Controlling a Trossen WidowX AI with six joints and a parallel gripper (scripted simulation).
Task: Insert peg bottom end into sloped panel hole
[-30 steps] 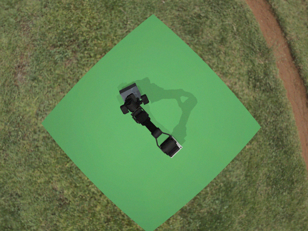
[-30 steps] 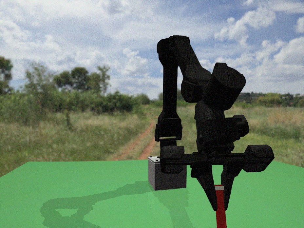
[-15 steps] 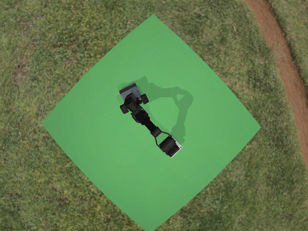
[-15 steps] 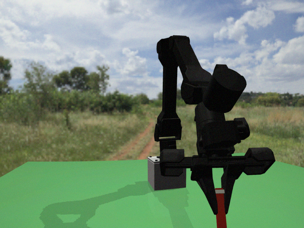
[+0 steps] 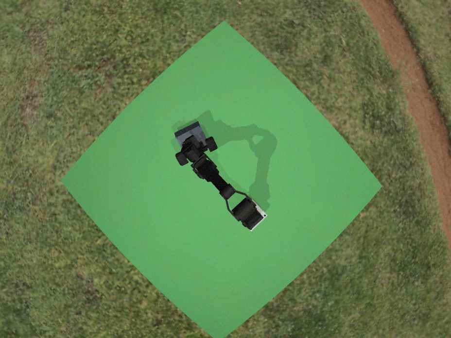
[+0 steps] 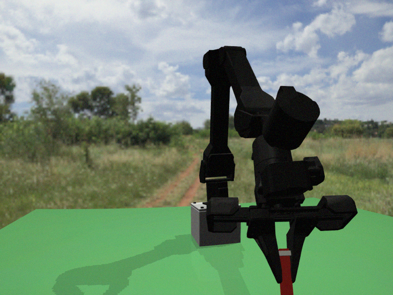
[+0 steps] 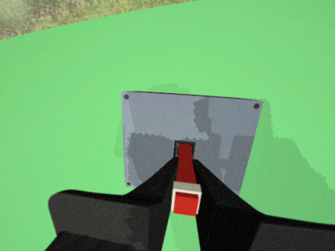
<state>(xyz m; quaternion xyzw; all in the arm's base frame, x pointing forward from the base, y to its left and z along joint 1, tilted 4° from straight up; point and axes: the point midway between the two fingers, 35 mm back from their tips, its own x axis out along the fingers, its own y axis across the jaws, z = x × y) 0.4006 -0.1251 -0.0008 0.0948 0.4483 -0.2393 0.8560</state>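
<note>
My gripper tip is 5 cm above the panel, 3 cm short of it and 2 cm to the left of it. The rest, counted from my gripper tip: red square peg (1 cm to the left, 1 cm behind, 1 cm above).
</note>
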